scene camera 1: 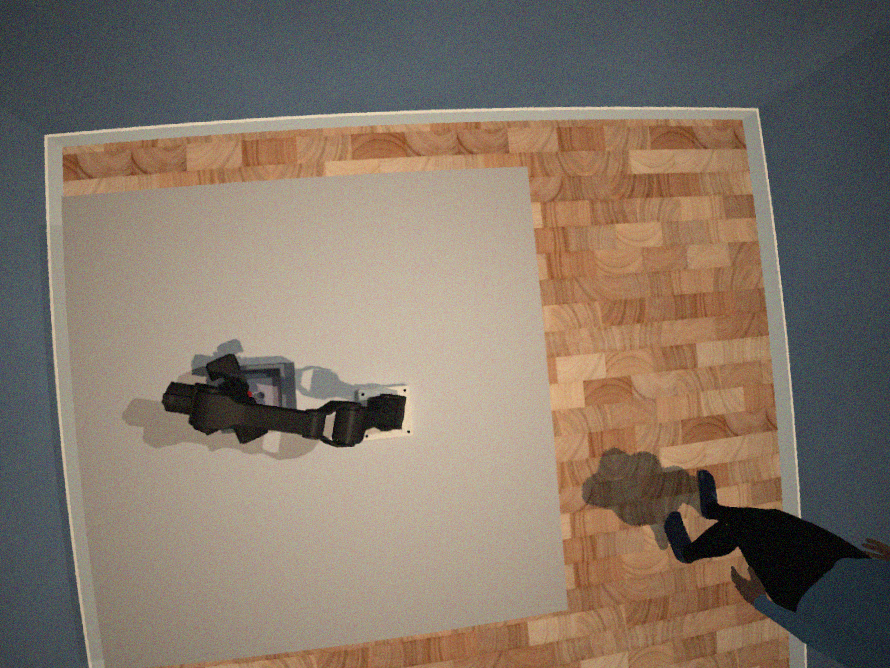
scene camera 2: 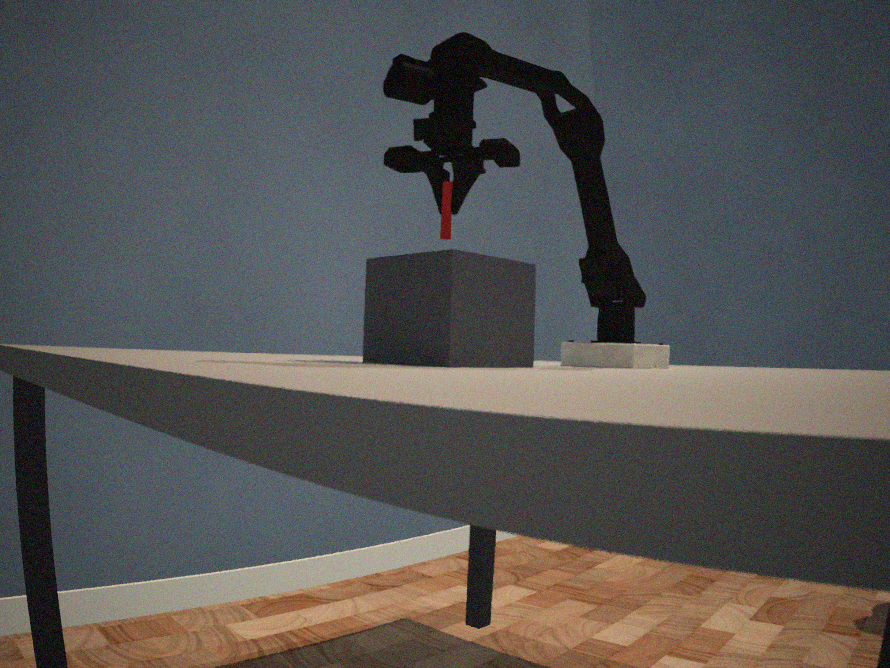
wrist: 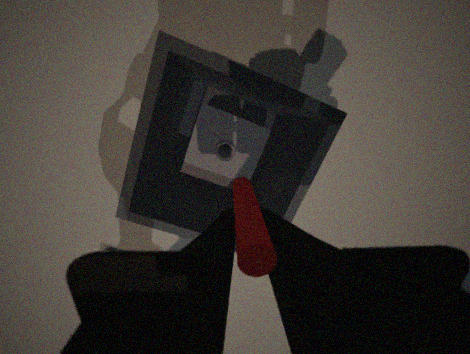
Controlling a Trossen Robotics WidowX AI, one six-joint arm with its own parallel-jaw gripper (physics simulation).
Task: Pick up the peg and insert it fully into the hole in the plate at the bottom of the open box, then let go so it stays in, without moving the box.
My gripper shows in scene camera 1 (247,394), in scene camera 2 and in the wrist view. A pale plate shows in scene camera 1 and in the wrist view; in scene camera 2 it is hidden by a grey box. The same spot on the pale plate: (scene camera 1: 270,386) is (wrist: 233,175). The same spot on my gripper: (wrist: 322,292) is (scene camera 2: 437,168).
